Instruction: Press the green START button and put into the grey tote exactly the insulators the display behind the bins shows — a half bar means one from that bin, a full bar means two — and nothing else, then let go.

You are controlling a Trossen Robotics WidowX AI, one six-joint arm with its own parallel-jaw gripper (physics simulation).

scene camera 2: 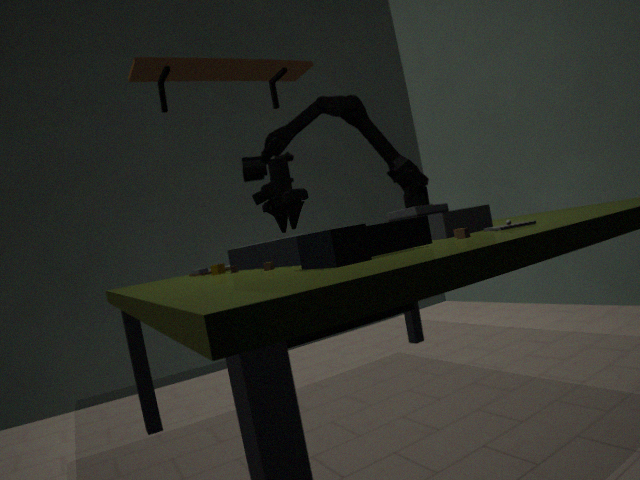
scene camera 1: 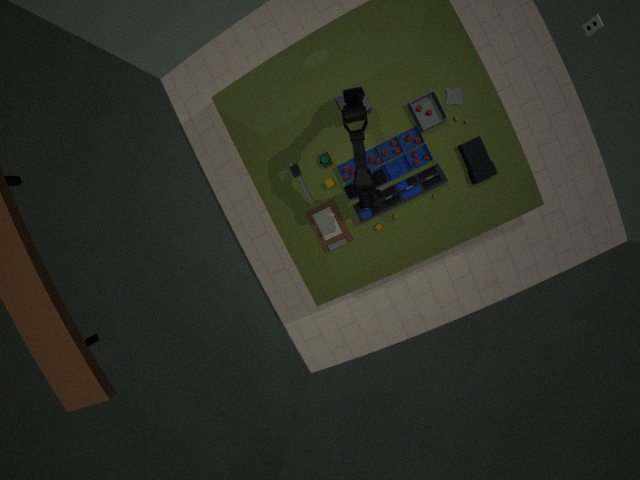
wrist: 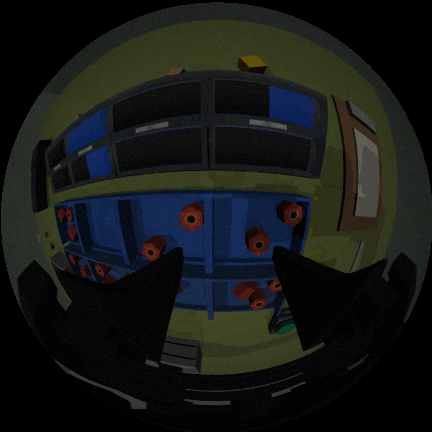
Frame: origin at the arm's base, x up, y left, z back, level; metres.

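Where they show: gripper, fingertip midpoint: (scene camera 2: 288, 231) (wrist: 229, 253); arm's base, link origin: (scene camera 2: 418, 207) (wrist: 169, 366).
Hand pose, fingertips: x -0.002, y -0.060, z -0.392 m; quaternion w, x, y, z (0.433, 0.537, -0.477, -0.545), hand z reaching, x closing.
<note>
Things, the pixels of their centre, and the offset from my fingertips. "pt": a spot on its surface instead.
- red insulator, body centre: (wrist: 256, 240) dx -0.064, dy -0.038, dz +0.013 m
- display, surface spot: (wrist: 207, 105) pt dx -0.035, dy +0.037, dz -0.109 m
- full blue bar, body centre: (wrist: 87, 132) (scene camera 1: 411, 192) dx -0.041, dy +0.199, dz -0.094 m
- grey tote, body centre: (scene camera 2: 447, 224) (scene camera 1: 427, 111) dx -0.055, dy +0.380, dz +0.255 m
- green START button, body centre: (wrist: 283, 322) (scene camera 1: 325, 159) dx -0.061, dy -0.157, dz +0.182 m
- brown-framed board, body centre: (wrist: 369, 167) (scene camera 1: 328, 226) dx -0.073, dy -0.240, dz -0.144 m
- dark box, body centre: (scene camera 2: 366, 241) (wrist: 37, 177) (scene camera 1: 476, 160) dx -0.054, dy +0.545, dz -0.031 m
- pale plate, body centre: (scene camera 1: 454, 96) dx -0.071, dy +0.532, dz +0.294 m
- long tool, surface spot: (scene camera 1: 306, 190) pt dx -0.078, dy -0.298, dz +0.067 m
My gripper (scene camera 2: 288, 229) (wrist: 229, 253) is open and empty above the blue bins (scene camera 1: 397, 167) (wrist: 209, 235). In the wrist view, a red insulator (wrist: 258, 241) lies in the bin ahead of the fingertips, with another insulator (wrist: 293, 214) near its right wall. The adjoining compartment holds two insulators (wrist: 192, 217) (wrist: 153, 248). The display (wrist: 207, 105) shows a full blue bar (wrist: 86, 132) and two half bars (wrist: 292, 106) (wrist: 99, 162); its other cells are dark. The grey tote (scene camera 1: 424, 120) holds two insulators (scene camera 1: 419, 108) (scene camera 1: 429, 112). The green START button (scene camera 1: 324, 159) (wrist: 285, 327) is partly hidden in the wrist view.
A yellow block (scene camera 1: 329, 182) lies beside the bins, another yellow block (scene camera 1: 378, 226) (wrist: 252, 63) behind the display. A brown-framed board (scene camera 1: 315, 227) (wrist: 346, 165) lies beside the display. A dark box (scene camera 1: 477, 160), a pale plate (scene camera 1: 453, 96) and a long tool (scene camera 1: 306, 190) are on the table.
</note>
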